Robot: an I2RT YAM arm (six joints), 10 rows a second.
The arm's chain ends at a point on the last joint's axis. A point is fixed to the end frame.
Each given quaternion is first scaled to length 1.
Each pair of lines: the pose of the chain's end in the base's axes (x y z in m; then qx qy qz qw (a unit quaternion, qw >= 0)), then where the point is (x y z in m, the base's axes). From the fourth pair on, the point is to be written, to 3 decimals.
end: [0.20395 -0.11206 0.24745 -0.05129 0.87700 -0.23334 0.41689]
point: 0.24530 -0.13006 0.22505
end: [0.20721 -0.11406 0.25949 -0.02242 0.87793 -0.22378 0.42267]
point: 0.24832 -0.13278 0.23723
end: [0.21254 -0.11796 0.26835 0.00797 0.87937 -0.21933 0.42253]
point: 0.25295 -0.13795 0.24591
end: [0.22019 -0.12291 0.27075 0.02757 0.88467 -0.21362 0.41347]
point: 0.260 -0.144 0.247
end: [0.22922 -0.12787 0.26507 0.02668 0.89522 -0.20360 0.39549]
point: 0.268 -0.148 0.240
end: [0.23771 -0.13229 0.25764 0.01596 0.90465 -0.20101 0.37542]
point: 0.275 -0.152 0.230
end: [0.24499 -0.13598 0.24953 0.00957 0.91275 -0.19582 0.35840]
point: 0.282 -0.155 0.221
